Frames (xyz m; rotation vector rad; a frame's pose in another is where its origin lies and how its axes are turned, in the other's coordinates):
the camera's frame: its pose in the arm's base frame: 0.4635 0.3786 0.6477 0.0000 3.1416 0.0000
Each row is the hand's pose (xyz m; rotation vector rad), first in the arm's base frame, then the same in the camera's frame.
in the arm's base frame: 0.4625 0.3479 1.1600 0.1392 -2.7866 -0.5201
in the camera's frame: 0.0010 -0.0307 -0.5123 -0.3659 0.3053 -0.0979
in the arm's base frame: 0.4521 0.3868 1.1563 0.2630 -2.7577 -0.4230
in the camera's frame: 0.0114 0.0082 -0.5086 -0.3006 0.3411 -0.1869
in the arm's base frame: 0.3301 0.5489 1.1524 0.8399 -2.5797 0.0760
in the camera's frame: 0.1334 0.1703 -0.5047 0.0561 0.4346 -0.6196
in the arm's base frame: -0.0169 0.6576 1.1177 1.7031 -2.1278 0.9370
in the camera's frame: 0.4804 0.2790 -0.4700 0.7093 0.2848 -1.2893
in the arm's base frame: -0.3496 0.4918 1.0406 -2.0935 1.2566 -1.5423
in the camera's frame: 0.8131 0.1132 -0.3929 1.3208 -0.3153 -1.7928
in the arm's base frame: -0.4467 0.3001 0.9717 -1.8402 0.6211 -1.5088
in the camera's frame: 0.9102 -0.0785 -0.3240 1.5840 -0.9165 -1.9318
